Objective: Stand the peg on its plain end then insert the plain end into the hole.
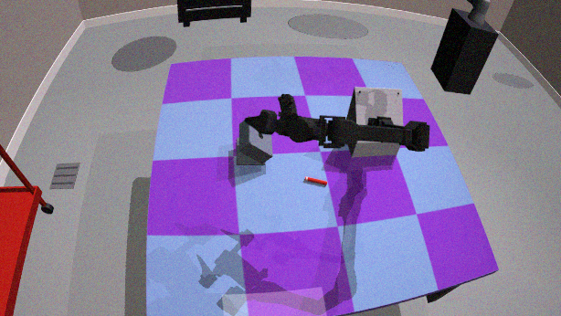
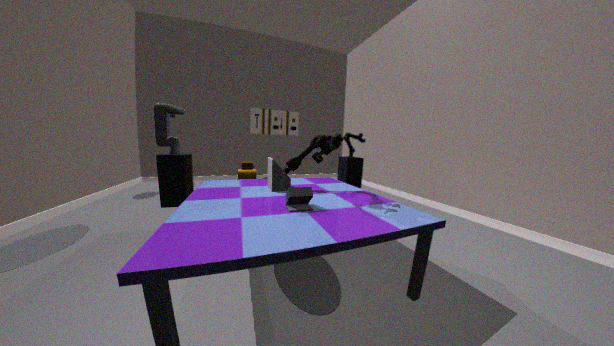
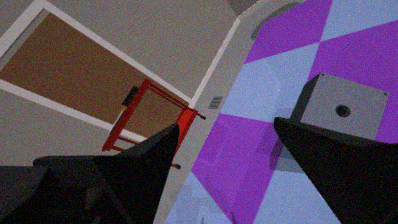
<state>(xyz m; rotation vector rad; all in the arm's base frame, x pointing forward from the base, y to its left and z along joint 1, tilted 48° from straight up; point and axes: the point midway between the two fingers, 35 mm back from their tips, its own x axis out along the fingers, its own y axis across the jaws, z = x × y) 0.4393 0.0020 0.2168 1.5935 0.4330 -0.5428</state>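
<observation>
My gripper tip is now 210 mm past the red peg and 290 mm above it. Also, from my gripper tip: sloped panel: 10 mm behind, 140 mm to the right, 230 mm below.
</observation>
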